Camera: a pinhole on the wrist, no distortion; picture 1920 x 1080 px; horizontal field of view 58.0 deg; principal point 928.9 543.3 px. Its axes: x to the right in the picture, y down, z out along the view. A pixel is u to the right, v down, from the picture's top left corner.
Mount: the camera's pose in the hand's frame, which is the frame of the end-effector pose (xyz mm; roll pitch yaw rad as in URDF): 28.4 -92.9 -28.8 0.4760 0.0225 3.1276
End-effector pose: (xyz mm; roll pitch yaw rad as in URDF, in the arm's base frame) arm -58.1 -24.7 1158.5 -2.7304 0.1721 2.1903
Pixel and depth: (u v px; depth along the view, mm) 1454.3 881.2 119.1
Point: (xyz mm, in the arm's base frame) -118.7 -91.7 1104.8
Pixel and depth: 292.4 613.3 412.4
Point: -177.0 27.1 782.6
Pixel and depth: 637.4 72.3 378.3
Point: -36.0 34.2 839.5
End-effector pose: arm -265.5 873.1 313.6 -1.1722 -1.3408 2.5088
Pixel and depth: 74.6 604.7 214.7
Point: -327.4 727.9 456.7
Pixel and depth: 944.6 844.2 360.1
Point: -361.7 570.1 356.7
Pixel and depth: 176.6 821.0 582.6
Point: -528.1 409.3 606.9
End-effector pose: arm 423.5 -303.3 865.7 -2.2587 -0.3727 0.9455
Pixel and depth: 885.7 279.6 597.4
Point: 395.3 -18.0 418.6
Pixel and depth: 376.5 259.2 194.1
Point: 423.6 -156.5 803.8
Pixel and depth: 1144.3 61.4 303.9
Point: 401.1 -200.6 654.4
